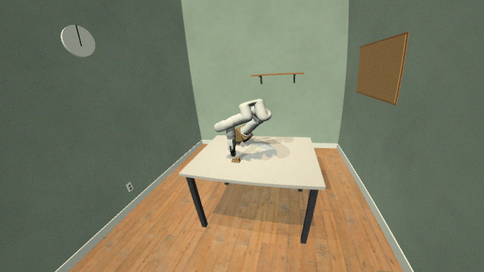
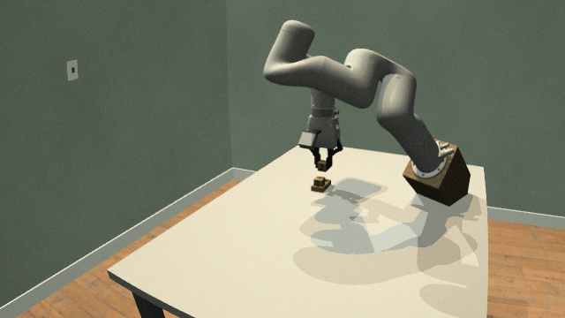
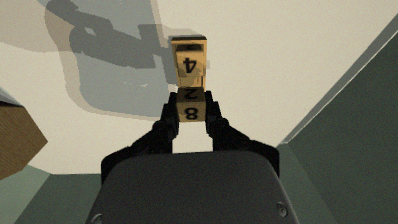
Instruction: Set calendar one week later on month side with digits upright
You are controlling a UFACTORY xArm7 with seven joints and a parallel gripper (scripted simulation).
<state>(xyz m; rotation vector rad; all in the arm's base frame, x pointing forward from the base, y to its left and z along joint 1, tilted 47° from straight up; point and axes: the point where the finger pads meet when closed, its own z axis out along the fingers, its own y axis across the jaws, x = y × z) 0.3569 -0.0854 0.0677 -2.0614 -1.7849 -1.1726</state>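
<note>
The wooden calendar tray is 7 cm below my hand and 2 cm to the left of it. Round my hand: digit cube 1 cm below.
</note>
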